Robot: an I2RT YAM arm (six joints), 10 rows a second.
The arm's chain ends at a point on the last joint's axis. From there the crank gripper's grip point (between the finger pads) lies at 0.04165 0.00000 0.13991 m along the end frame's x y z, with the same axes.
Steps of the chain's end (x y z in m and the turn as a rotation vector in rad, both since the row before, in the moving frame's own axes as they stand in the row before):
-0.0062 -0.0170 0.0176 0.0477 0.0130 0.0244
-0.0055 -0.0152 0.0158 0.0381 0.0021 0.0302
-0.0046 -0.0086 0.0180 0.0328 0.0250 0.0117
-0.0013 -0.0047 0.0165 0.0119 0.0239 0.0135
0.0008 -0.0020 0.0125 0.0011 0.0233 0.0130
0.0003 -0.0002 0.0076 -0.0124 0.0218 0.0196
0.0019 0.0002 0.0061 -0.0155 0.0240 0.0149
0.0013 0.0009 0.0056 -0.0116 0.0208 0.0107
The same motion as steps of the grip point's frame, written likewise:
-0.0043 -0.0226 0.0169 0.0477 0.0130 0.0244
-0.0051 -0.0193 0.0156 0.0381 0.0021 0.0302
-0.0011 -0.0127 0.0168 0.0328 0.0250 0.0117
0.0020 -0.0058 0.0155 0.0119 0.0239 0.0135
0.0040 -0.0016 0.0115 0.0011 0.0233 0.0130
0.0033 0.0024 0.0066 -0.0124 0.0218 0.0196
0.0052 0.0030 0.0050 -0.0155 0.0240 0.0149
0.0042 0.0030 0.0047 -0.0116 0.0208 0.0107

